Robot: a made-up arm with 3 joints.
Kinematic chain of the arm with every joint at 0, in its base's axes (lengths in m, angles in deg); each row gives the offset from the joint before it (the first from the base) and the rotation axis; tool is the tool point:
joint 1: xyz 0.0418 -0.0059 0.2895 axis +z
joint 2: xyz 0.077 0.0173 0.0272 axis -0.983 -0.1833 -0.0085
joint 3: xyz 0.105 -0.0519 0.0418 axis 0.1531 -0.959 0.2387
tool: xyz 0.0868 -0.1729 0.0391
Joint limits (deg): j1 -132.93..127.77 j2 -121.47..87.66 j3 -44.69..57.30
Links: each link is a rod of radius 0.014 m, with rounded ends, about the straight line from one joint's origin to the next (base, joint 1, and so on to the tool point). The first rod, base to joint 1, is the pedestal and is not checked.
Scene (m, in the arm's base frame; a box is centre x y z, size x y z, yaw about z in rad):
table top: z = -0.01
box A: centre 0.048 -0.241 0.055 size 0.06 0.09 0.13 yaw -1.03
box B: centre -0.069 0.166 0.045 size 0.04 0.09 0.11 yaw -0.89
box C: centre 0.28 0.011 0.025 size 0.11 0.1 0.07 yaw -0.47
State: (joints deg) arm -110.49 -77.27 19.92
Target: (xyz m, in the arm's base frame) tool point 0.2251 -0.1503 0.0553
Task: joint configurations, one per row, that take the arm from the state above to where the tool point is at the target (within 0.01 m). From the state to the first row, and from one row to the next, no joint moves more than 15 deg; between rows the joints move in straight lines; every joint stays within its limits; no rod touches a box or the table.
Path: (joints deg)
1: -96.98 -70.77 17.55
2: -83.47 -64.27 15.19
3: -69.96 -57.77 12.82
4: -56.45 -51.27 10.46
5: -42.94 -44.77 8.09
6: -29.43 -38.27 5.72
7: -15.92 -31.77 3.36
8: -23.67 -45.84 0.99
9: -31.42 -59.91 -1.37
10: -39.17 -73.97 -3.74
11: -46.92 -88.04 -6.10
12: -54.67 -102.10 -8.47
13: -62.41 -116.17 -10.84

